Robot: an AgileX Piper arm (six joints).
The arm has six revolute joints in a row. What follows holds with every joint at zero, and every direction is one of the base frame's.
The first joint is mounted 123 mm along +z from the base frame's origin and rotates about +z.
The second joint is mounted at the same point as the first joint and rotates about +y.
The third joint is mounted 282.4 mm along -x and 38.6 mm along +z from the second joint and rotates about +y.
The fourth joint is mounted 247.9 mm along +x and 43.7 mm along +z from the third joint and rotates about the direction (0.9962, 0, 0.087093).
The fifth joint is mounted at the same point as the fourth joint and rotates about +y.
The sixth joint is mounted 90.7 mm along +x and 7.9 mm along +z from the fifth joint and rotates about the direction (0.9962, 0, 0.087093).
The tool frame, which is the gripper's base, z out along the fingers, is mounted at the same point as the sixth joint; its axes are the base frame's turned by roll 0, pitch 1.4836 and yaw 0 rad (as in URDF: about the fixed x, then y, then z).
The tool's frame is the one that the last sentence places.
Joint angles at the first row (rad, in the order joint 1, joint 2, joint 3, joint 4, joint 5, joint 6):
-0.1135 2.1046 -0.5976 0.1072 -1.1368 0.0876
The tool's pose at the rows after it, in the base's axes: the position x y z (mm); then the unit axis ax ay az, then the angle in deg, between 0 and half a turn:
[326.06 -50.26 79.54 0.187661 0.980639 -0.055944 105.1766]
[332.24 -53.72 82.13 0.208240 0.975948 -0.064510 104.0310]
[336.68 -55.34 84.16 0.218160 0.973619 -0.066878 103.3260]
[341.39 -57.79 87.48 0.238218 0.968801 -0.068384 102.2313]
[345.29 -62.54 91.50 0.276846 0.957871 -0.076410 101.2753]
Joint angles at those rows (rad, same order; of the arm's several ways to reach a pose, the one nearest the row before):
-0.1134 2.1065 -0.6237 0.1584 -1.1368 0.0876
-0.1135 2.1111 -0.6509 0.1920 -1.1368 0.0892
-0.1135 2.1130 -0.6699 0.2060 -1.1331 0.0913
-0.1135 2.1129 -0.6906 0.2296 -1.1331 0.1022
-0.1134 2.1104 -0.7119 0.2836 -1.1311 0.1153

